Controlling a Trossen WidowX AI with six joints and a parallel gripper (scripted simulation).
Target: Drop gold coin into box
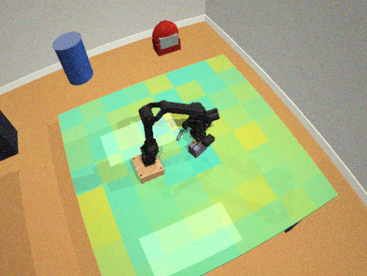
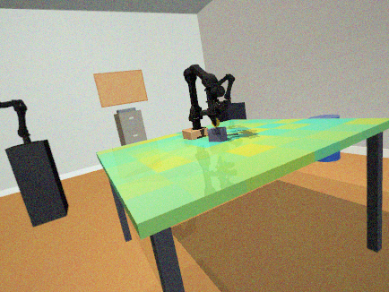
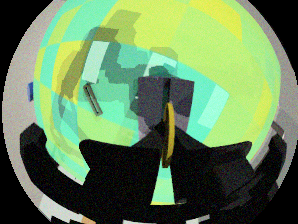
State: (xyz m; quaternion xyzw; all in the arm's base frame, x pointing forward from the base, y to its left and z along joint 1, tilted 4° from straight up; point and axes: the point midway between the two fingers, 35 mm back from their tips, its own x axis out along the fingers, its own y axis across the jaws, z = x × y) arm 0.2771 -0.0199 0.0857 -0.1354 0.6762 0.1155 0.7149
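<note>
The gold coin lies 2 cm above my gripper tip.
</note>
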